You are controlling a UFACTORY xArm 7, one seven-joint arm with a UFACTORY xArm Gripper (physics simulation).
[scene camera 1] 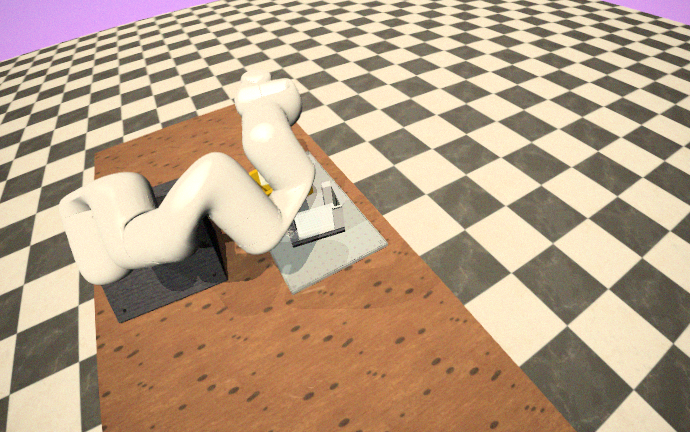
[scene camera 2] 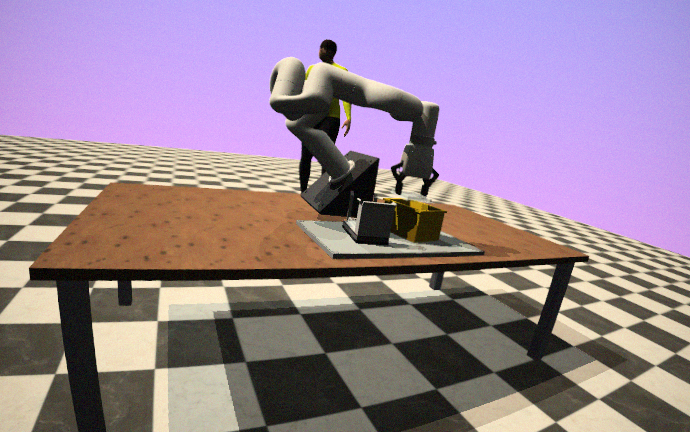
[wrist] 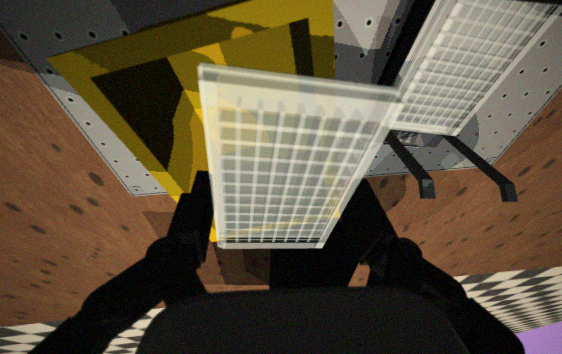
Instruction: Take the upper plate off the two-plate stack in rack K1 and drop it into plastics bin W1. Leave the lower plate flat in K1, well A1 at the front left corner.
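Frame: origin at the arm's base, x down, y right, z back, level; centimetres.
Seen in the pictures: gripper, between the fingertips: (scene camera 2: 410, 196) (wrist: 282, 191); arm's base, origin of its link: (scene camera 2: 342, 172).
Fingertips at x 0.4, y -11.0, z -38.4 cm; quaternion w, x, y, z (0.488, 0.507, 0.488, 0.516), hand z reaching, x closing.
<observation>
Offsets run from my fingertips to a thing's top centre. "*": to the spot under its first point. Level surfaces: height alone.
My gripper (scene camera 2: 411, 192) (wrist: 282, 191) is shut on the upper plate {dx -0.8, dy +0.0, dz -0.2 cm} (scene camera 2: 413, 197) (wrist: 285, 165), a clear, gridded plate. It holds the plate over the yellow bin W1 {dx +2.6, dy -2.3, dz +0.3 cm} (scene camera 1: 254, 176) (scene camera 2: 430, 226) (wrist: 322, 47), close above its rim in scene camera 2. The bin shows past and through the plate in the wrist view. The lower plate {dx +8.7, dy +15.6, dz -5.5 cm} (wrist: 460, 65), white and gridded, lies in rack K1 {dx +0.6, dy +15.7, dz -4.8 cm} (scene camera 1: 319, 237) (scene camera 2: 374, 241) beside the bin. Its well A1 cannot be made out. The arm hides the gripper in scene camera 1.
Rack and bin stand on a grey perforated board {dx +12.6, dy +5.8, dz -3.3 cm} (scene camera 1: 325, 262) (scene camera 2: 336, 248) on the brown table {dx +13.9 cm} (scene camera 1: 305, 356) (scene camera 2: 178, 234). Dark upright posts {* dx +4.5, dy +18.6, dz +1.4 cm} (wrist: 477, 165) rise at the rack. The arm's dark base block (scene camera 1: 168, 290) (scene camera 2: 364, 173) stands behind. A person (scene camera 2: 328, 50) stands beyond the table.
</observation>
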